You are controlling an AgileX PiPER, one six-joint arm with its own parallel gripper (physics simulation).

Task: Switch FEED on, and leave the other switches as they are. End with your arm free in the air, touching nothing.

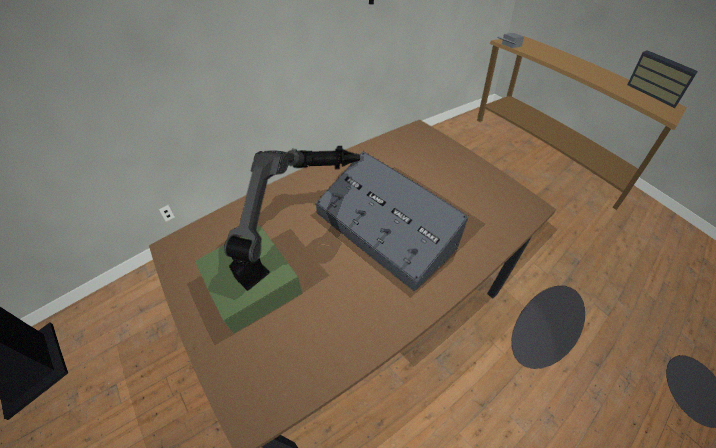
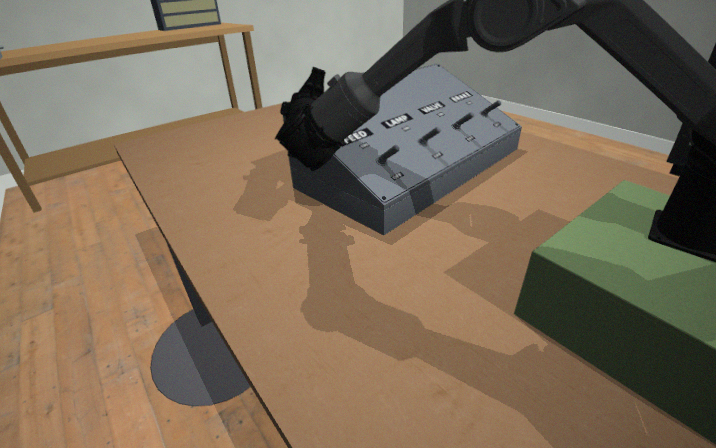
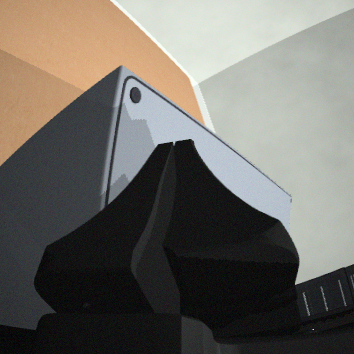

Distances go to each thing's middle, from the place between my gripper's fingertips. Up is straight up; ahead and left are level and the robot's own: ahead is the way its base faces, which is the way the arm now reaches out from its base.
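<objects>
There is the grey sloped switch box (image 2: 381, 194), and I see it 10 cm below my hand, 9 cm behind it and 22 cm to the right of it.
</objects>
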